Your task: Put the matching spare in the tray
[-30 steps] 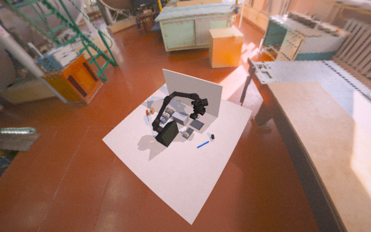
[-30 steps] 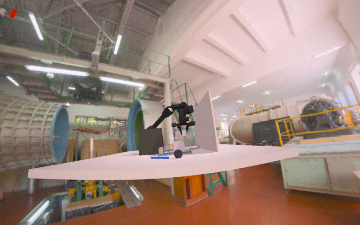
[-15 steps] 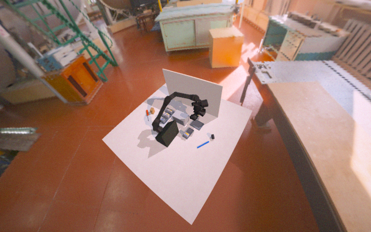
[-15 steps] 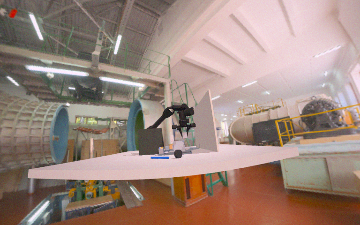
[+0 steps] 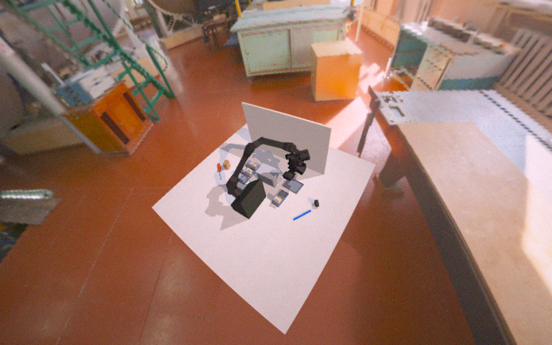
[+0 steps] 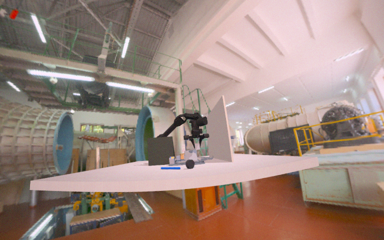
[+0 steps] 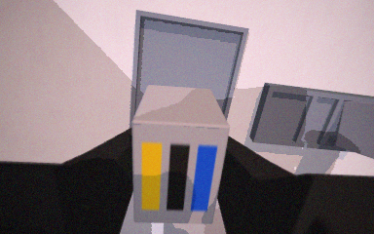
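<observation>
My gripper tip is 11 cm above the flat grey tray and 1 cm past it. Round my gripper tip: black cylinder (23 cm to the right, 9 cm below, 4 cm behind); then grey mounted unit (20 cm to the left, 8 cm behind, 6 cm below); then grey spare (2 cm above).
</observation>
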